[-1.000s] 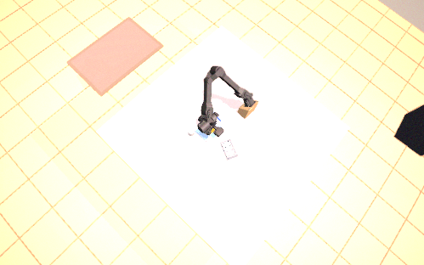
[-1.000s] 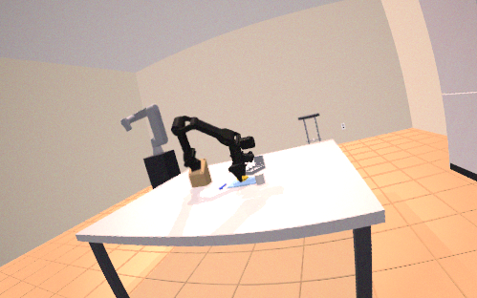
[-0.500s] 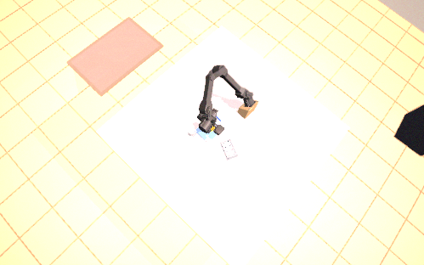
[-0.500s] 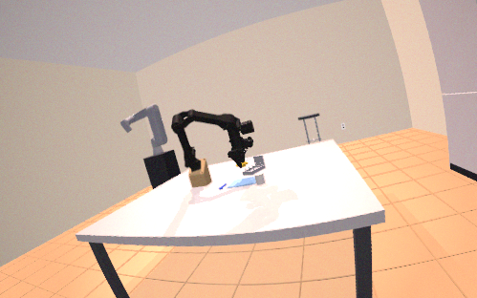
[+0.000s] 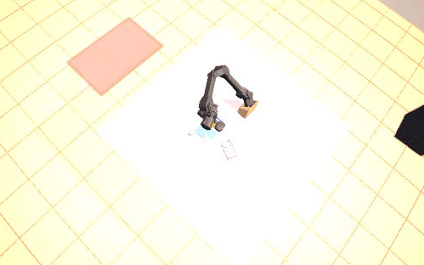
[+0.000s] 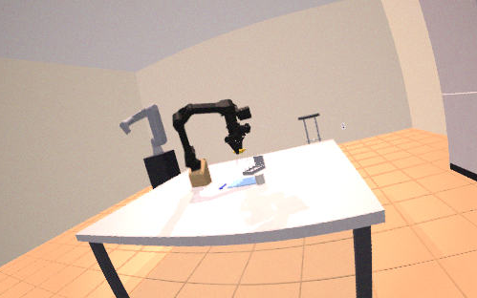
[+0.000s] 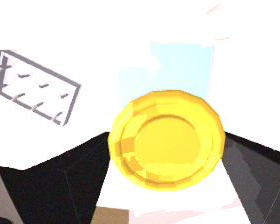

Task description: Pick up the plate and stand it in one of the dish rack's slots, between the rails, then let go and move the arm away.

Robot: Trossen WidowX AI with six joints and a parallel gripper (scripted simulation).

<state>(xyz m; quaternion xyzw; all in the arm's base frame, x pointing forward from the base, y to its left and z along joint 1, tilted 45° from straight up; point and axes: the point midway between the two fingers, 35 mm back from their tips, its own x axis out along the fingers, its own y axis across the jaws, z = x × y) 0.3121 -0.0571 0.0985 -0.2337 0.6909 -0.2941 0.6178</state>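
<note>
Now: the wire dish rack 18 cm to the left of my gripper tip, 13 cm below it and 1 cm ahead of it. Also, from my gripper tip: white cup (13 cm below, 9 cm to the right, 9 cm ahead); yellow plate (1 cm above); blue spoon (15 cm below, 13 cm behind, 3 cm to the right).
</note>
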